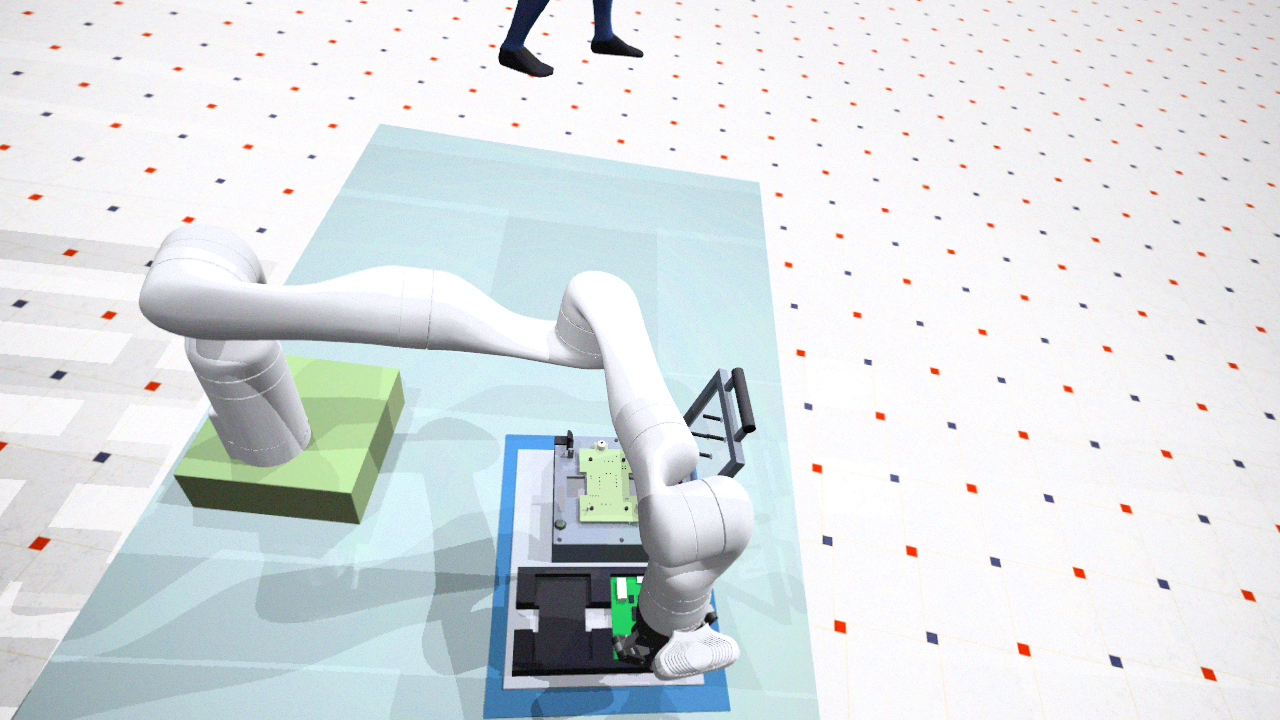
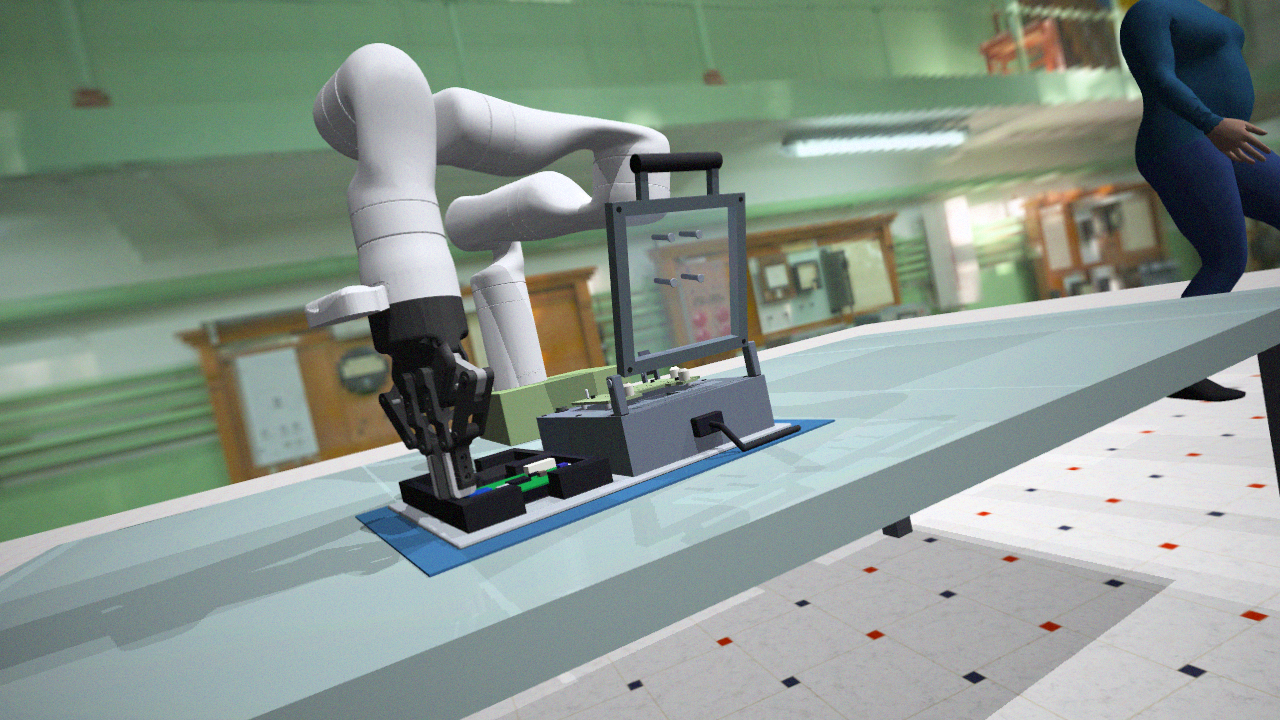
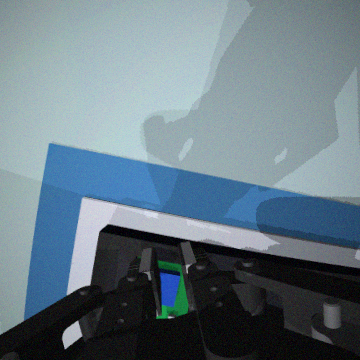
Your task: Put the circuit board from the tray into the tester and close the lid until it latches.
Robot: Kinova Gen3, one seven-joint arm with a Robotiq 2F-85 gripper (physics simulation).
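Seen in the pictures: gripper, fingertip midpoint: (image 2: 456, 496) (image 3: 168, 260); arm's base, origin of the base link: (image 1: 273, 438) (image 2: 521, 385).
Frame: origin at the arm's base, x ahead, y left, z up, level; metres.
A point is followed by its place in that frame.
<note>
The green circuit board (image 1: 623, 607) {x 0.455, y -0.249, z -0.062 m} (image 2: 534, 483) {x 0.500, y -0.256, z -0.061 m} (image 3: 183, 300) {x 0.474, y -0.293, z -0.061 m} with white and blue parts lies in the right side of the black tray (image 1: 547, 653) {x 0.353, y -0.297, z -0.063 m} (image 2: 492, 514) {x 0.530, y -0.312, z -0.067 m}. My gripper (image 1: 623, 651) (image 2: 454, 492) {x 0.487, y -0.321, z -0.053 m} (image 3: 168, 260) {x 0.487, y -0.321, z -0.053 m} points down into the tray at the board's end away from the tester. Its fingers are close together around a blue part of the board, and it appears shut on the board there. The hand hides much of the board. The grey tester (image 1: 565, 501) {x 0.386, y -0.109, z -0.021 m} (image 2: 581, 440) {x 0.463, y -0.180, z -0.045 m} has a light green bed (image 1: 605, 483) {x 0.443, y -0.090, z -0.012 m} with no board on it. Its framed lid (image 1: 735, 452) {x 0.577, y -0.160, z 0.159 m} (image 2: 737, 268) {x 0.579, y -0.038, z 0.088 m} stands upright, open.
Tray and tester stand on a white and blue mat (image 1: 498, 582) {x 0.294, y -0.193, z -0.079 m} (image 2: 435, 561) {x 0.551, y -0.368, z -0.079 m} (image 3: 50, 225) {x 0.568, y -0.325, z -0.079 m} on the table (image 1: 447, 205) {x 0.197, y 0.646, z -0.081 m} (image 2: 895, 420) {x 0.673, y 0.027, z -0.081 m}. A black cable (image 2: 760, 442) {x 0.594, y -0.070, z -0.076 m} leaves the tester's side. My arm's green base block (image 1: 358, 501) {x 0.110, y -0.081, z -0.040 m} is at the left. A person (image 2: 1186, 107) stands beyond the table.
</note>
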